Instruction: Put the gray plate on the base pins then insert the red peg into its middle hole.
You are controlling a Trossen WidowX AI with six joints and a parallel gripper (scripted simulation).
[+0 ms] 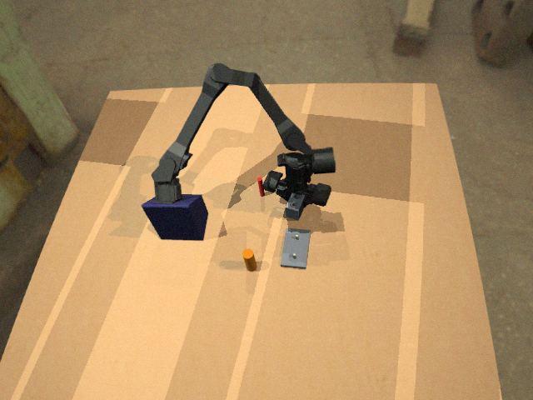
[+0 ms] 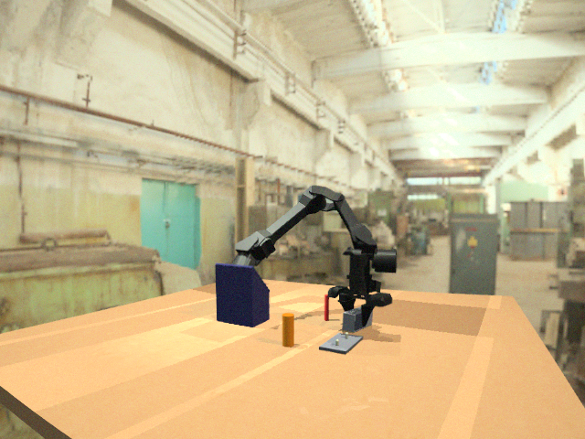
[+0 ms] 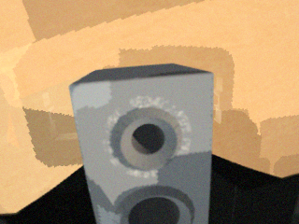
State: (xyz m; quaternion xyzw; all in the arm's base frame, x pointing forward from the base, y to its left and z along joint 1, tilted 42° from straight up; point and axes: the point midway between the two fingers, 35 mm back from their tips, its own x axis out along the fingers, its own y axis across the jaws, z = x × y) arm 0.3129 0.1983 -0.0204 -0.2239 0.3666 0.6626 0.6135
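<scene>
The flat gray base lies 14 cm to the right of my gripper tip and 2 cm ahead of it. From my gripper tip the other things lie so: gray plate 3 cm above; then red peg 12 cm behind, 3 cm above, 2 cm to the left; then orange cylinder 22 cm to the right, 9 cm behind, 3 cm above.
</scene>
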